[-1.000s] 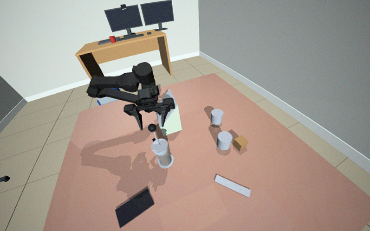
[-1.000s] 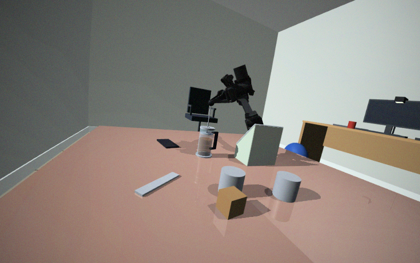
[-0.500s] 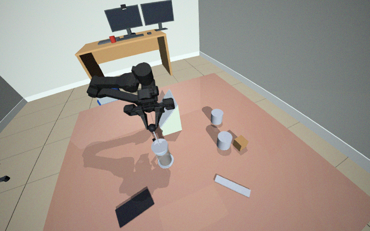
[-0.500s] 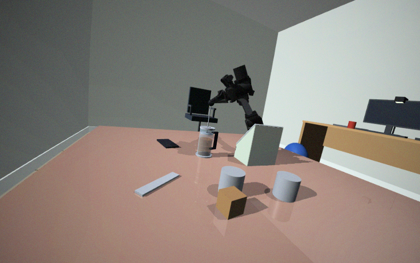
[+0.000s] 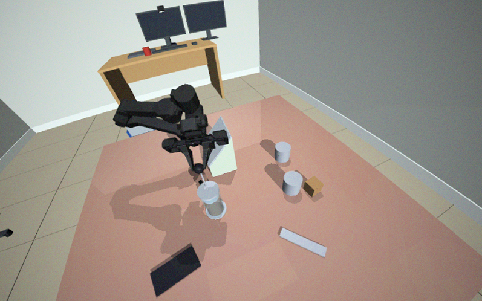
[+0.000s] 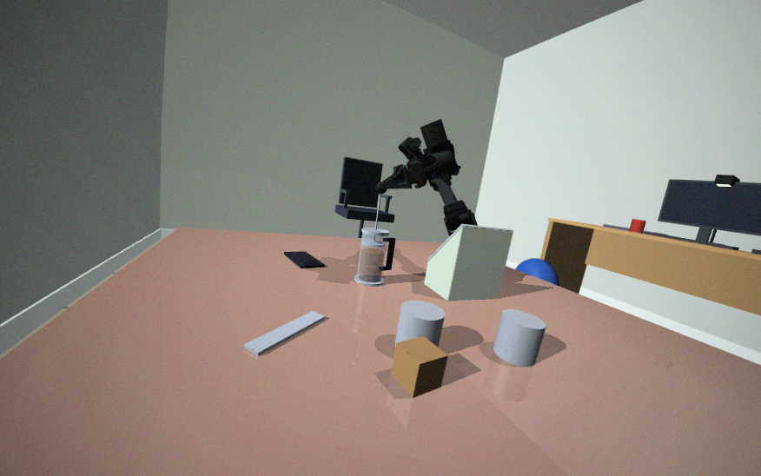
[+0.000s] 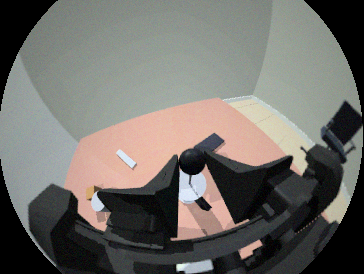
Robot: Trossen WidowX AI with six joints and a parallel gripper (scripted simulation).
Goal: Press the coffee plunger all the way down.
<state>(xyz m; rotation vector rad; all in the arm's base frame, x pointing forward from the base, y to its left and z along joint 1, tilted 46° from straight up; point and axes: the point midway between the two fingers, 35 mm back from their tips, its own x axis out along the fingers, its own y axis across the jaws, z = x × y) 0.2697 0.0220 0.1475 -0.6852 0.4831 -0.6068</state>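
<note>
Now: gripper tip 13 cm above the coffee press and 2 cm past it.
</note>
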